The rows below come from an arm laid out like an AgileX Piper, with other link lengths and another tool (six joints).
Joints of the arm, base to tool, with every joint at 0 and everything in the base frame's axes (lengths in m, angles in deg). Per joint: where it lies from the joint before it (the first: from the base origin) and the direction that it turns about. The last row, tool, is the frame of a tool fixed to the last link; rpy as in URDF.
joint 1: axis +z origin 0 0 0.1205
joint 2: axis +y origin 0 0 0
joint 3: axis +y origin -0.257 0 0.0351
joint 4: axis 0.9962 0 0.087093 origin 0.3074 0 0.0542
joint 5: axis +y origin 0 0 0
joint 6: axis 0.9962 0 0.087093 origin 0.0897 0 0.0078
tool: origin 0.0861 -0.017 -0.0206 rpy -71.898 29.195 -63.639
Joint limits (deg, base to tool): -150..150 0..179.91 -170..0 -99.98..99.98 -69.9..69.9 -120..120
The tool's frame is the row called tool.
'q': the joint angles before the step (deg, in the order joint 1, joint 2, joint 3, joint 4, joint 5, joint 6). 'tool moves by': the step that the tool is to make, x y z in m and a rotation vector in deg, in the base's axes. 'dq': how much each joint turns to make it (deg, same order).
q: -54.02, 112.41, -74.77, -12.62, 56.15, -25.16
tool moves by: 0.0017, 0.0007, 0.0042, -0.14, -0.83, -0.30
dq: 0.00, -0.69, 0.00, 0.71, 0.07, -0.09
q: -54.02, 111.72, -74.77, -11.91, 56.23, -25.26
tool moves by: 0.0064, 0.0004, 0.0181, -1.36, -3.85, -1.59
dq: -0.21, -2.93, 0.02, 2.64, -0.44, 0.11
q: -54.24, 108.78, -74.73, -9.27, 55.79, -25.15
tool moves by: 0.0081, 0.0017, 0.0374, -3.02, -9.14, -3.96
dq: -1.28, -6.69, 1.11, 6.26, -2.15, 0.12
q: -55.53, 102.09, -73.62, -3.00, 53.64, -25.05
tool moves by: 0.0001, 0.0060, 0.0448, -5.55, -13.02, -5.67
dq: -2.54, -10.43, 5.03, 8.44, -6.38, 0.02
